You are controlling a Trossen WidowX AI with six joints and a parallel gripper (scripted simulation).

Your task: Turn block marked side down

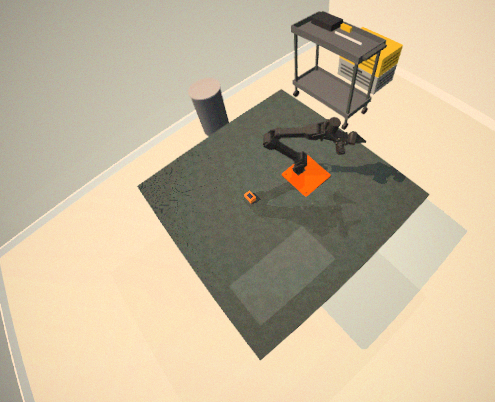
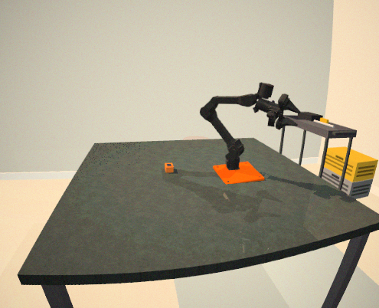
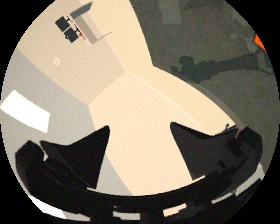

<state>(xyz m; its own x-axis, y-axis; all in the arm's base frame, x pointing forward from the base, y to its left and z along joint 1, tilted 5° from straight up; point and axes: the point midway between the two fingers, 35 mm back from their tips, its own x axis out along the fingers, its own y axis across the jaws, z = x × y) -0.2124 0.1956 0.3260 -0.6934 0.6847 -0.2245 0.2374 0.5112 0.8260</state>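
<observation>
The orange block is 570 mm ahead of my gripper tip, 310 mm below it and 260 mm to the right of it.
</observation>
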